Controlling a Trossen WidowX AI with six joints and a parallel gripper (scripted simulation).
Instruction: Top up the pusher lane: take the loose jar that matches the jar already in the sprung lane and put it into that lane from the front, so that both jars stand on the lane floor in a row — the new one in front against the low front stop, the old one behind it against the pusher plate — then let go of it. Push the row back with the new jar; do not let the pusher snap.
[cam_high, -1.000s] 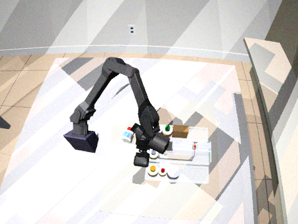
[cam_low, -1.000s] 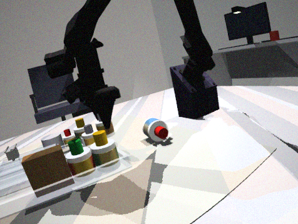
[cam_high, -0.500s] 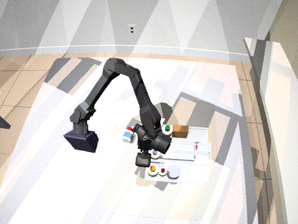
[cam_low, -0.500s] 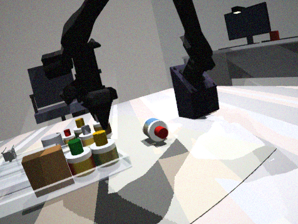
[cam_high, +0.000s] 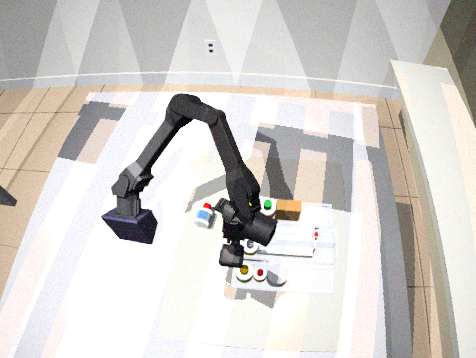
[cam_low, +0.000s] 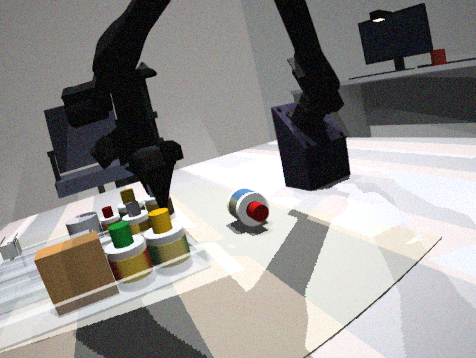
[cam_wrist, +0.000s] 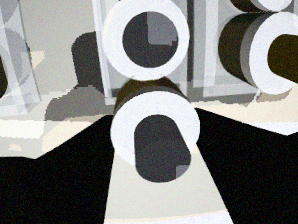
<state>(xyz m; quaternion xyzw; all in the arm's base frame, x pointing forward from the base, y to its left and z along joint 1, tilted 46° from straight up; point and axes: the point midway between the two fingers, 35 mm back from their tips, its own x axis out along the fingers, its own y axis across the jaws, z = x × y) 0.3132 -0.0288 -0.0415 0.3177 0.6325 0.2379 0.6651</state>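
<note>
Right now the grey disc is 120 mm ahead of my gripper tip, 90 mm to the right of it and 20 mm below it.
</note>
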